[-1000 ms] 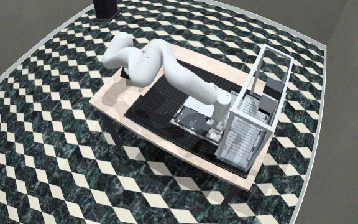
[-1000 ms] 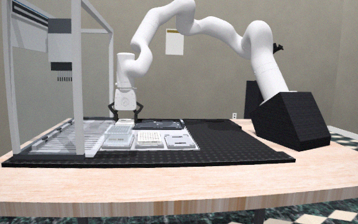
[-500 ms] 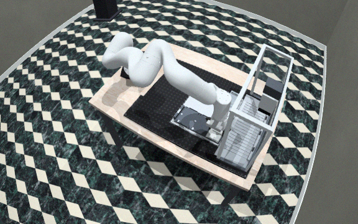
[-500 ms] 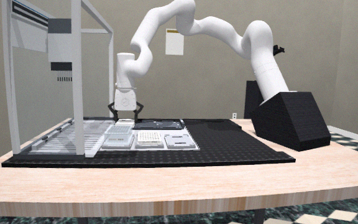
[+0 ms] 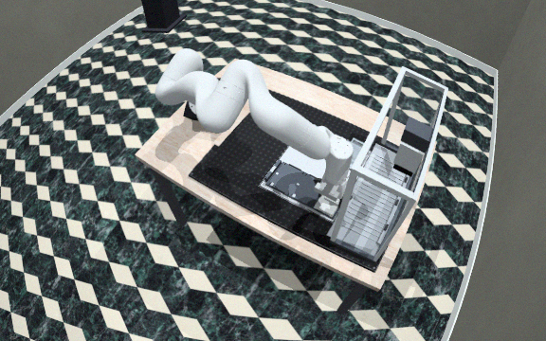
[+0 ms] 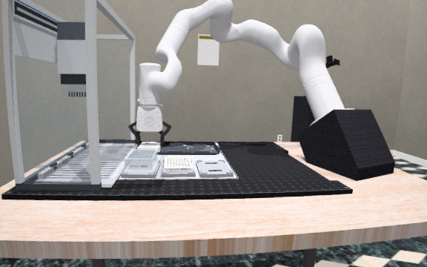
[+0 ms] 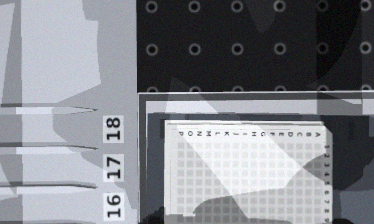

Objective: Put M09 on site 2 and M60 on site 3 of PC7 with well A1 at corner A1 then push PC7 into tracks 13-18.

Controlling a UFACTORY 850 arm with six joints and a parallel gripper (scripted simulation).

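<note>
Right now the deep-well block M09 is 250 mm to the left of my hand and 50 mm ahead of it. Round my hand: dark carrier PC7: 110 mm behind, 30 mm to the left, 10 mm below; then nest S3: 250 mm to the left, 50 mm ahead, 20 mm below; then nest S1: 300 mm to the left, 160 mm behind, 20 mm below.
</note>
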